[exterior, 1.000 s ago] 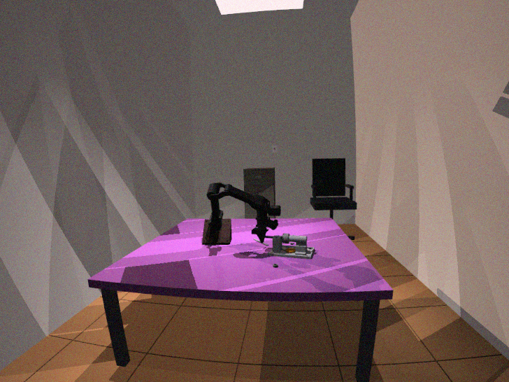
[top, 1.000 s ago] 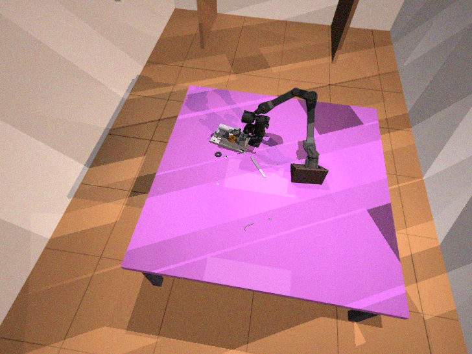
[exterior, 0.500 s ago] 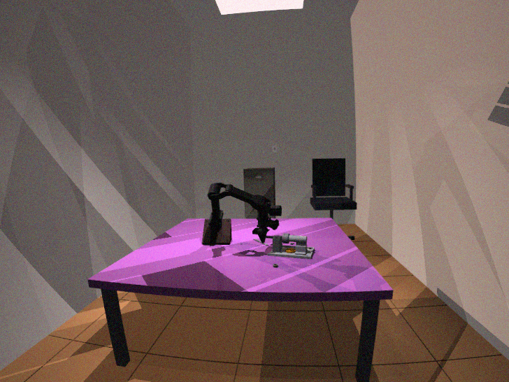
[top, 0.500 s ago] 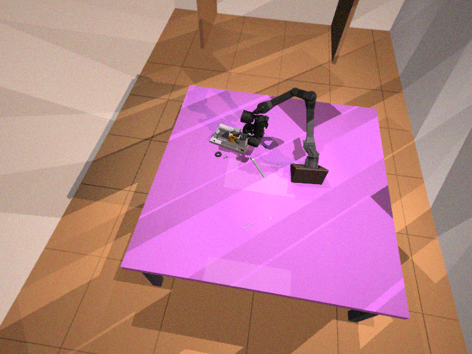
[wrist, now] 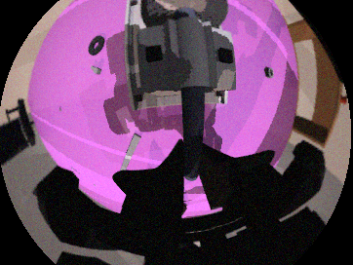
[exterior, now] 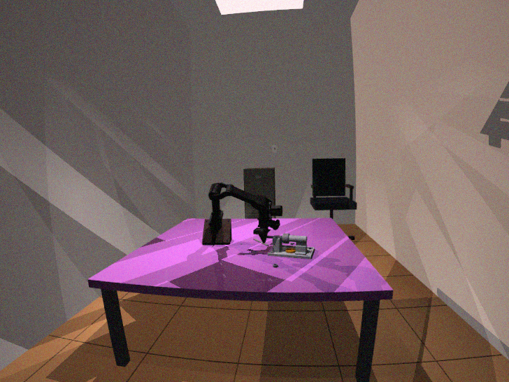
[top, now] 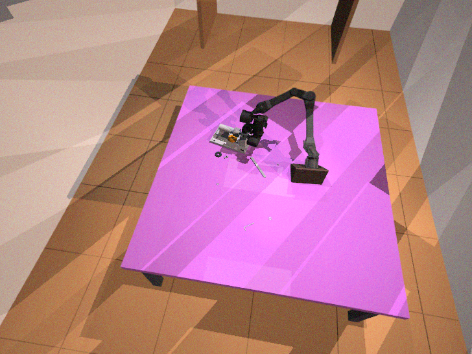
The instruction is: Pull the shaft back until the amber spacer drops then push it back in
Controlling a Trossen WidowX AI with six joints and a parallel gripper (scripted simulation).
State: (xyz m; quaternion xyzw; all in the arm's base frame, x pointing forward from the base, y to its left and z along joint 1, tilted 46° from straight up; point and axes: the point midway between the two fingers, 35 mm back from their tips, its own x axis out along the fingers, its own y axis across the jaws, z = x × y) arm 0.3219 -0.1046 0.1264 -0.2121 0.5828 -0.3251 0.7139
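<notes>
My gripper tip is 70 mm short of the thin dark shaft, 40 mm below it and 20 mm to the left of it. Also, from my gripper tip: grey support block (160 mm ahead, 40 mm to the right); metal strip (140 mm to the left, 40 mm below, 40 mm behind); amber spacer (150 mm ahead, 30 mm to the right, 30 mm below).
</notes>
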